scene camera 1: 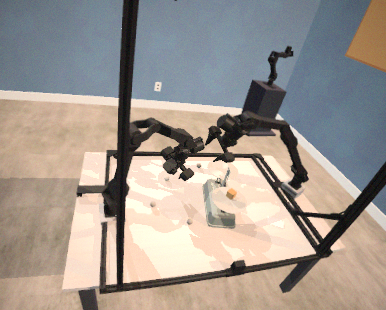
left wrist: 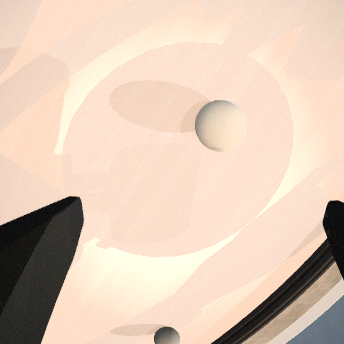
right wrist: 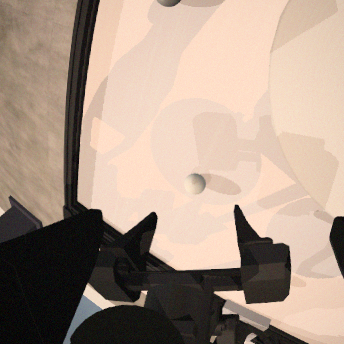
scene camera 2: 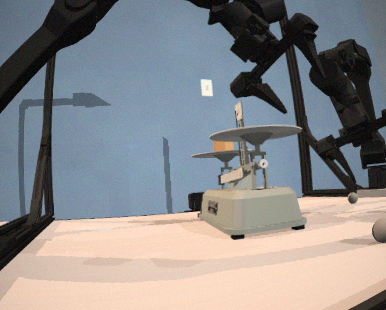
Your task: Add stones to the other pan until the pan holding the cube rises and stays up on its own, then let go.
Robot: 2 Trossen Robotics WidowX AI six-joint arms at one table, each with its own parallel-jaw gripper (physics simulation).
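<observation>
An orange cube sits on the lower pan of the grey-green balance. The other pan stands higher, with no stone visible on it. A pale stone rests on the table beneath my open, empty left gripper. A darker stone lies farther back. Two more stones, one at the left and one nearer the balance, lie in front. My right gripper is open and empty, high behind the balance.
A black frame borders the table, with an upright post at the left. In the right wrist view the left gripper shows between the right fingers, so the two arms are near each other. The balance stands right of the stones in scene camera 1.
</observation>
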